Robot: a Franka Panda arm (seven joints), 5 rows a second.
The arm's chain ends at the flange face. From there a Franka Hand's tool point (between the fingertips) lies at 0.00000 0.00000 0.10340 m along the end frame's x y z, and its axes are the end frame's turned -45 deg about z.
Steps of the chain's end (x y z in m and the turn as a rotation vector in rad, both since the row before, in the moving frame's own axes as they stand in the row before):
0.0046 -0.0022 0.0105 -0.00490 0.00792 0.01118
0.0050 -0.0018 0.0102 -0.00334 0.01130 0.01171
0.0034 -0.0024 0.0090 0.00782 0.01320 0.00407
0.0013 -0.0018 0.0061 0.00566 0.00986 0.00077
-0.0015 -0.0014 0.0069 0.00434 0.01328 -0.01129
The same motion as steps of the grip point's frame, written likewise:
0.0050 0.0026 0.0105 -0.00907 0.00214 0.01118
0.0054 0.0033 0.0102 -0.01035 0.00563 0.01171
0.0056 0.0011 0.0090 -0.00380 0.01486 0.00407
0.0033 0.0000 0.0061 -0.00297 0.01097 0.00077
0.0012 -0.0014 0.0069 -0.00632 0.01246 -0.01129

